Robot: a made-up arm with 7 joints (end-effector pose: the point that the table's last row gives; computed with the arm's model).
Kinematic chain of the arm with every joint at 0, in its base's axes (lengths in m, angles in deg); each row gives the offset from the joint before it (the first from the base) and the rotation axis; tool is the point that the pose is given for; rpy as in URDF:
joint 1: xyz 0 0 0.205 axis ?
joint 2: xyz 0 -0.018 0.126 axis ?
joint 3: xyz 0 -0.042 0.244 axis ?
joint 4: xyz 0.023 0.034 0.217 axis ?
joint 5: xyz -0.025 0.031 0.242 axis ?
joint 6: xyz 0 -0.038 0.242 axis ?
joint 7: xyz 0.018 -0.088 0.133 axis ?
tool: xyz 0 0 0 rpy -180 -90 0
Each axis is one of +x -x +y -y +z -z.
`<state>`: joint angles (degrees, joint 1 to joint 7).
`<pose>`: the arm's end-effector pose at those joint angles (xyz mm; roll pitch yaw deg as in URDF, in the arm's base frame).
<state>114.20 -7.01 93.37 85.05 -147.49 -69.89 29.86</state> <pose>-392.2 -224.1 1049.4 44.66 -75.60 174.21</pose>
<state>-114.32 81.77 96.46 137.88 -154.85 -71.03 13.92</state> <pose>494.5 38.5 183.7 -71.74 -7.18 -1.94</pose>
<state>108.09 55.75 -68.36 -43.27 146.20 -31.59 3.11</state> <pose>-157.0 -776.8 866.7 100.04 -10.56 -144.81</pose>
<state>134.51 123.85 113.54 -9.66 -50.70 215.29 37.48</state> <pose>614.5 -418.2 -30.7 85.64 -73.55 -170.41</pose>
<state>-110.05 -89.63 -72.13 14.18 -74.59 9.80 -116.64</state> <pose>-449.8 -1003.4 294.0 -27.89 22.92 115.77</pose>
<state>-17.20 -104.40 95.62 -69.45 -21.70 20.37 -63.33</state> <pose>327.7 -772.1 90.3 -148.57 -48.15 -55.60</pose>
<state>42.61 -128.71 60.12 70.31 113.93 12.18 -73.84</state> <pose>-139.1 612.5 -207.2 -55.37 57.98 14.69</pose>
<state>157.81 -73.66 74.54 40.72 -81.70 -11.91 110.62</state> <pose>-1016.2 153.2 539.2 176.40 -16.20 84.94</pose>
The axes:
joint 1: +z
joint 2: -y
joint 3: +z
joint 4: +y
joint 5: +z
joint 6: -y
joint 7: +x

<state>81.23 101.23 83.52 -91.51 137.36 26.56 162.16</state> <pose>550.0 -579.7 36.0 123.46 22.95 161.09</pose>
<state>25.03 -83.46 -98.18 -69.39 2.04 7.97 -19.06</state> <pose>381.0 736.4 386.4 83.19 25.15 99.26</pose>
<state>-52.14 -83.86 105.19 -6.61 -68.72 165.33 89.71</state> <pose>289.9 -779.7 434.3 -9.41 36.88 -145.60</pose>
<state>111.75 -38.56 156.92 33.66 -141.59 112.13 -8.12</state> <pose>72.6 299.6 1200.8 7.97 12.34 -54.01</pose>
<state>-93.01 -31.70 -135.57 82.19 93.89 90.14 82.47</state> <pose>-384.3 159.7 911.2 -40.45 50.10 91.40</pose>
